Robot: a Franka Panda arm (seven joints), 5 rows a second.
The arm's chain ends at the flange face. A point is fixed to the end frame.
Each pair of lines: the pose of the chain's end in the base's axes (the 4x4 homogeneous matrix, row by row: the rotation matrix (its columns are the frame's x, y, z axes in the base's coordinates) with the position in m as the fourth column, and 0 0 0 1 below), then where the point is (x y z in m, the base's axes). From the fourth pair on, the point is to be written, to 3 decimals.
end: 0.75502, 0.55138, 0.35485, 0.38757; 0.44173, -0.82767, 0.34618, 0.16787; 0.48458, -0.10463, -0.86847, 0.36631; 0, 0, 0, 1
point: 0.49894 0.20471 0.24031
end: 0.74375, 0.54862, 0.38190, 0.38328; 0.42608, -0.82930, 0.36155, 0.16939; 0.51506, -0.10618, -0.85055, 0.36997; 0, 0, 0, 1
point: 0.49846 0.20803 0.24800
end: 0.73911, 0.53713, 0.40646, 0.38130; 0.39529, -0.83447, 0.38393, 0.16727; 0.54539, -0.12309, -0.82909, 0.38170; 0, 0, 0, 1
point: 0.49976 0.20809 0.26364
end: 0.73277, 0.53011, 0.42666, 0.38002; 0.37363, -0.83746, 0.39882, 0.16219; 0.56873, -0.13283, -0.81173, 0.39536; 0, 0, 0, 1
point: 0.501 0.204 0.281
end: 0.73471, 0.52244, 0.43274, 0.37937; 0.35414, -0.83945, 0.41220, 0.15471; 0.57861, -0.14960, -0.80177, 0.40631; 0, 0, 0, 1
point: 0.501 0.198 0.293
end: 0.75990, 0.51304, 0.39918, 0.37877; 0.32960, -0.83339, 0.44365, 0.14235; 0.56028, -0.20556, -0.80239, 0.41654; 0, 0, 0, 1
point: 0.496 0.190 0.300
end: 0.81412, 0.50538, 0.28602, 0.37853; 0.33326, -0.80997, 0.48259, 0.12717; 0.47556, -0.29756, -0.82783, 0.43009; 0, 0, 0, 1
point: 0.479 0.183 0.302
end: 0.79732, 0.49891, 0.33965, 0.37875; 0.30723, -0.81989, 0.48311, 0.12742; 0.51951, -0.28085, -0.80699, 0.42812; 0, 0, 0, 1
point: 0.487 0.181 0.306
